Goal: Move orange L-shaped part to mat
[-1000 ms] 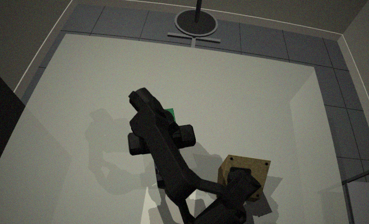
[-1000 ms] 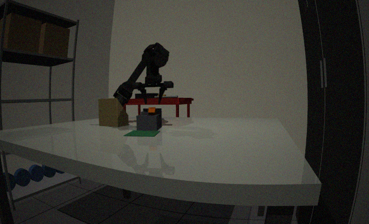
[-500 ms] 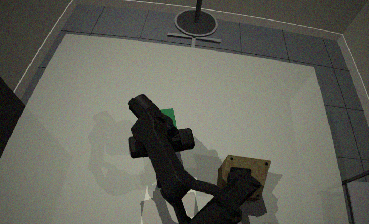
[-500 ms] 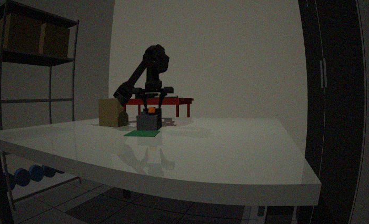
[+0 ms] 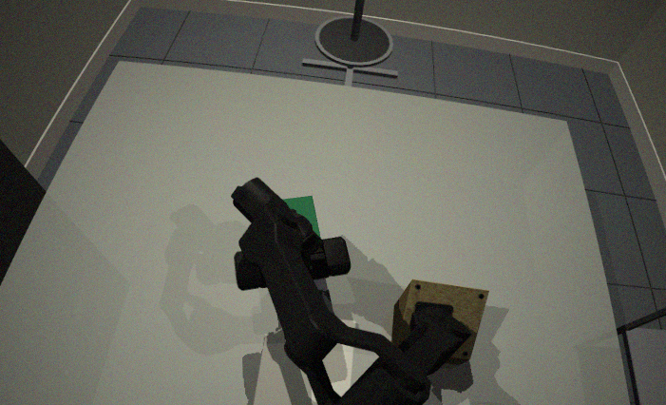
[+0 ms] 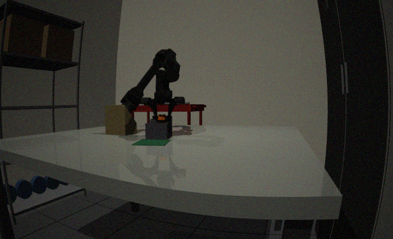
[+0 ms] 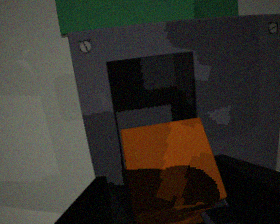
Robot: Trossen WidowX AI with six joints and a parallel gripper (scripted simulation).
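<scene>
Right now the green mat is 3 cm ahead of my gripper tip, 14 cm to the right of it and 8 cm below it. The rest, counted from my gripper tip: L-shaped part: 3 cm behind, 3 cm to the left, 3 cm below.
</scene>
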